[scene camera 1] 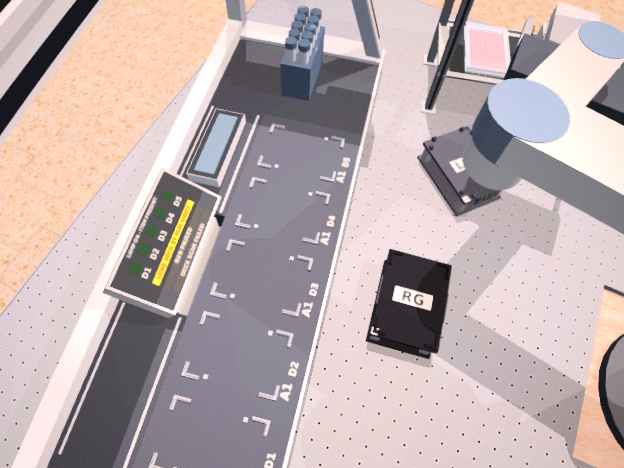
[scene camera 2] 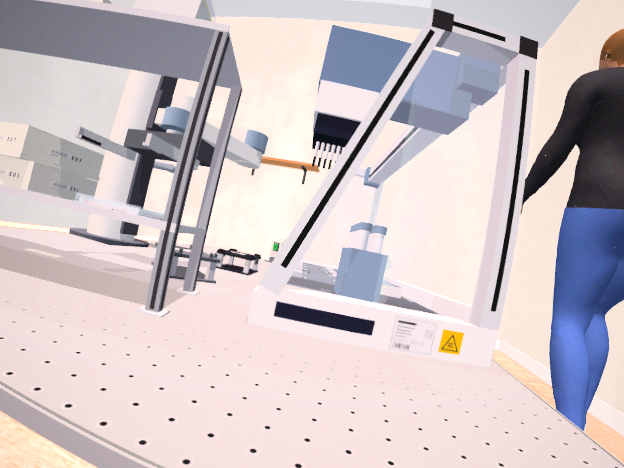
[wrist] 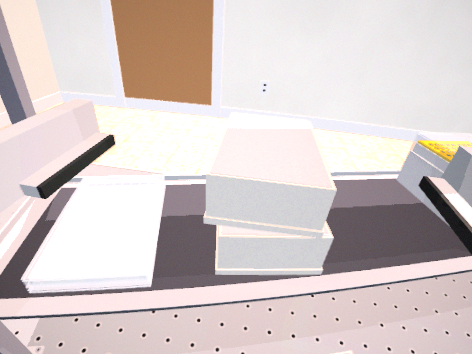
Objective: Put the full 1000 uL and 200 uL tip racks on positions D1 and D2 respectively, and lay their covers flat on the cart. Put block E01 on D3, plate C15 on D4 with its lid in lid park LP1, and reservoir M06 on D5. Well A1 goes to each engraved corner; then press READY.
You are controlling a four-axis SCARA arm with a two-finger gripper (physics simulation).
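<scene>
My gripper [wrist: 263, 141] is open and empty, its fingers at the left and right of the wrist view, with the stacked blocks between and beyond them. The upper pale block [wrist: 272, 155] [scene camera 2: 70, 151], marked E07, sits slightly turned on the lower block E01 [wrist: 270, 255] [scene camera 2: 47, 181]. A white-looking lidded plate [wrist: 105, 230] lies left of them on the cart [wrist: 150, 301]; its label is unreadable. A yellow tip rack [wrist: 447, 148] partly shows at right. On the deck [scene camera 1: 272, 256], D2 to D5 show bare corner marks; D1 is cut off. Lid park LP1 [scene camera 1: 435, 163] is partly hidden by the arm.
A blue tube rack [scene camera 1: 297, 78] [scene camera 2: 361, 272] stands at the deck's far end. The black RG stand [scene camera 1: 410, 322] is right of the deck. The panel [scene camera 1: 120, 289] has dark lamps and a yellow line. Cart posts [scene camera 1: 439, 83] [scene camera 2: 173, 211] stand near the arm. A person [scene camera 2: 589, 151] stands at right.
</scene>
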